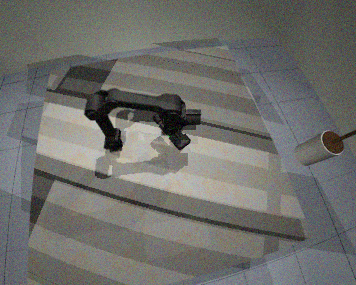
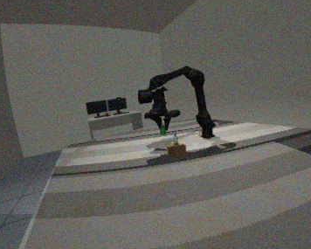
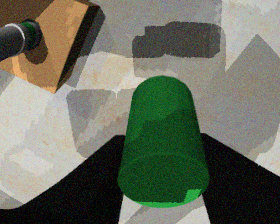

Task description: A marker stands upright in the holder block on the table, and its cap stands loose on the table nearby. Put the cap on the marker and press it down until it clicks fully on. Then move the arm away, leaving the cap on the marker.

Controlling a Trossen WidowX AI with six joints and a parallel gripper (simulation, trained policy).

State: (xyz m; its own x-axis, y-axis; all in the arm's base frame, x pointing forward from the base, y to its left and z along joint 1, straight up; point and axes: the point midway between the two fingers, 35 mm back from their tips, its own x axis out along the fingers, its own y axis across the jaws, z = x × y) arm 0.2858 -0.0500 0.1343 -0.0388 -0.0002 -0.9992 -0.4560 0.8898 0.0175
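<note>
My gripper tip is 9 cm to the right of the holder block and 8 cm above it. Round my gripper tip: green cap: 1 cm ahead.
</note>
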